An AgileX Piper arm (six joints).
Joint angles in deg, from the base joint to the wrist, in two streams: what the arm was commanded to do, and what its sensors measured. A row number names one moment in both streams.
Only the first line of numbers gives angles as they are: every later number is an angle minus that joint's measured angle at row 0.
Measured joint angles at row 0:
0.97, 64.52, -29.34, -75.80, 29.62, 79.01
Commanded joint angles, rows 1 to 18:
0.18, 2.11, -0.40, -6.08, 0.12, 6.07
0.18, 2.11, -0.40, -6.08, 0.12, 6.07
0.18, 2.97, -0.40, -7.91, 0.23, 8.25
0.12, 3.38, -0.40, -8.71, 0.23, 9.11
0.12, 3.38, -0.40, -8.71, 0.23, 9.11
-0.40, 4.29, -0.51, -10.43, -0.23, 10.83
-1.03, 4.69, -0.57, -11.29, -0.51, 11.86
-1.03, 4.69, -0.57, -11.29, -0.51, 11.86
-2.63, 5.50, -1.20, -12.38, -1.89, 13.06
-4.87, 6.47, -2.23, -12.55, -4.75, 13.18
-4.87, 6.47, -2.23, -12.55, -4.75, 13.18
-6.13, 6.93, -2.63, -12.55, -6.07, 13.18
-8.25, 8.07, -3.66, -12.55, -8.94, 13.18
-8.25, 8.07, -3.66, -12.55, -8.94, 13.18
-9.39, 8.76, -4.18, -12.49, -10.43, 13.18
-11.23, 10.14, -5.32, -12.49, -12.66, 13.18
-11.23, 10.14, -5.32, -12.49, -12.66, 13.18
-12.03, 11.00, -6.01, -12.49, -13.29, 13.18
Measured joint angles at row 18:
-9.79, 9.39, -4.24, -11.63, -10.54, 13.06
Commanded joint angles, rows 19 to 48:
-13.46, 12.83, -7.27, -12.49, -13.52, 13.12
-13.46, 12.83, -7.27, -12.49, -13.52, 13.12
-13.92, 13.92, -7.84, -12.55, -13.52, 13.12
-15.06, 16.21, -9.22, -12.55, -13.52, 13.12
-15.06, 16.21, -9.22, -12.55, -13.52, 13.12
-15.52, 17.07, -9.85, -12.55, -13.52, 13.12
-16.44, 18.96, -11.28, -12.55, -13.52, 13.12
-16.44, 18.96, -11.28, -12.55, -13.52, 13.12
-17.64, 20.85, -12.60, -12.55, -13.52, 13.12
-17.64, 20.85, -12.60, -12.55, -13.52, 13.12
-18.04, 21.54, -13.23, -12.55, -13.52, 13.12
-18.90, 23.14, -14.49, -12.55, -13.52, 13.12
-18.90, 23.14, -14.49, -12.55, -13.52, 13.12
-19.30, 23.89, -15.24, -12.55, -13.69, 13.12
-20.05, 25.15, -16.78, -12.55, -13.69, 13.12
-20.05, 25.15, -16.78, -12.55, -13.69, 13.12
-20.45, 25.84, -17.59, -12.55, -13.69, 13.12
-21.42, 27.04, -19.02, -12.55, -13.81, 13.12
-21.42, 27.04, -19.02, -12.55, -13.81, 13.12
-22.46, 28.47, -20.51, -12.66, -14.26, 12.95
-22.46, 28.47, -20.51, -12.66, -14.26, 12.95
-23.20, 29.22, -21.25, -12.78, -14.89, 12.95
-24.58, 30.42, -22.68, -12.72, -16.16, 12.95
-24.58, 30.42, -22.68, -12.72, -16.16, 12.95
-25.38, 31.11, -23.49, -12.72, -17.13, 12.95
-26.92, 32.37, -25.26, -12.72, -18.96, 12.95
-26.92, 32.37, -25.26, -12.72, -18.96, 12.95
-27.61, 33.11, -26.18, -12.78, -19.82, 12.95
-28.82, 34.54, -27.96, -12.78, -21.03, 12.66
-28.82, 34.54, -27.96, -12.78, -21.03, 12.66
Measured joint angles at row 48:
-27.10, 32.94, -25.49, -12.15, -18.91, 13.12
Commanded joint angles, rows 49 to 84:
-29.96, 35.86, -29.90, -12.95, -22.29, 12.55
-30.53, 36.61, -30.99, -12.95, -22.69, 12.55
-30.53, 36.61, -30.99, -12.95, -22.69, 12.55
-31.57, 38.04, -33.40, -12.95, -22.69, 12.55
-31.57, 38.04, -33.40, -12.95, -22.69, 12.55
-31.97, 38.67, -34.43, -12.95, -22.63, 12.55
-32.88, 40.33, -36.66, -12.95, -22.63, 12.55
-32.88, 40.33, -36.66, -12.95, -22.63, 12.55
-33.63, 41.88, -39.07, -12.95, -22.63, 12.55
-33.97, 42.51, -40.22, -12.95, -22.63, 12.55
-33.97, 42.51, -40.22, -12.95, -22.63, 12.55
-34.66, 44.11, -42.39, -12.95, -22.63, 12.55
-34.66, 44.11, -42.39, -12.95, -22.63, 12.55
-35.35, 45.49, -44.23, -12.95, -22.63, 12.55
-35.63, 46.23, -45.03, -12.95, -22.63, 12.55
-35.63, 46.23, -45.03, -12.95, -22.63, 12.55
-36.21, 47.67, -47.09, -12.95, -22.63, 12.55
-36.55, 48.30, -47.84, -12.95, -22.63, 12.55
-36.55, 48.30, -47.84, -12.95, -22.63, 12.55
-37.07, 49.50, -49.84, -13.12, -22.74, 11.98
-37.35, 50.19, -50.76, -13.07, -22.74, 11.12
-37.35, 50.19, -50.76, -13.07, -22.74, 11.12
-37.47, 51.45, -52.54, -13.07, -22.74, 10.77
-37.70, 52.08, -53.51, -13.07, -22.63, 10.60
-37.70, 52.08, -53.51, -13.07, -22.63, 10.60
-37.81, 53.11, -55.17, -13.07, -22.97, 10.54
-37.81, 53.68, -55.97, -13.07, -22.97, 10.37
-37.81, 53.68, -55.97, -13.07, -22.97, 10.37
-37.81, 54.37, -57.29, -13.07, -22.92, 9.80
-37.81, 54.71, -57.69, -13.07, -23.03, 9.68
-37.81, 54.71, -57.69, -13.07, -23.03, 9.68
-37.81, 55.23, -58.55, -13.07, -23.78, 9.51
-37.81, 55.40, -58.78, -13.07, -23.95, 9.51
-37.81, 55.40, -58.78, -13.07, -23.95, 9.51
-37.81, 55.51, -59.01, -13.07, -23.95, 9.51
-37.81, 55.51, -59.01, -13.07, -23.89, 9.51
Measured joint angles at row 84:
-39.36, 55.00, -57.23, -13.64, -19.02, 7.74
